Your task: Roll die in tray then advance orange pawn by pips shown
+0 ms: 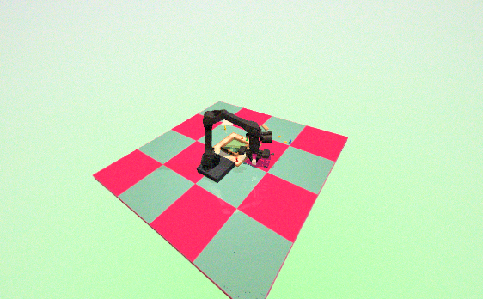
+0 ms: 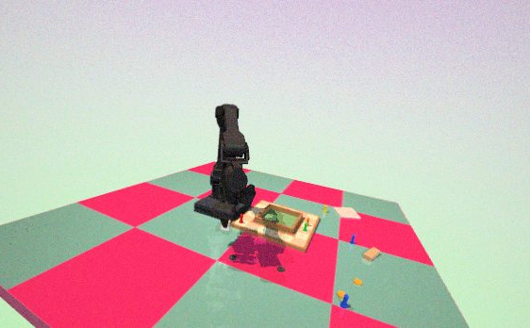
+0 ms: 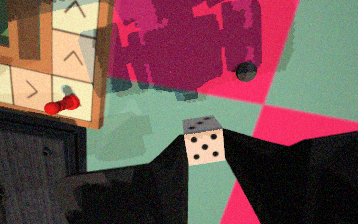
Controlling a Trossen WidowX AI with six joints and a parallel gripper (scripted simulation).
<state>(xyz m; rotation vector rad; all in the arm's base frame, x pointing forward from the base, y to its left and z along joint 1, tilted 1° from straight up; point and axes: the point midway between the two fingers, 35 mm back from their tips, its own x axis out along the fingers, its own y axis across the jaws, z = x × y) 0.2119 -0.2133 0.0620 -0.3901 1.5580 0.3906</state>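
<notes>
The orange pawn lies 180 mm ahead of my gripper tip, 290 mm to the left of it and 40 mm below it. From my gripper tip the other things lie so: green tray 70 mm ahead, 260 mm to the left, 60 mm below; white die right at my gripper tip; red pawn 30 mm behind, 130 mm to the left, 40 mm below.
</notes>
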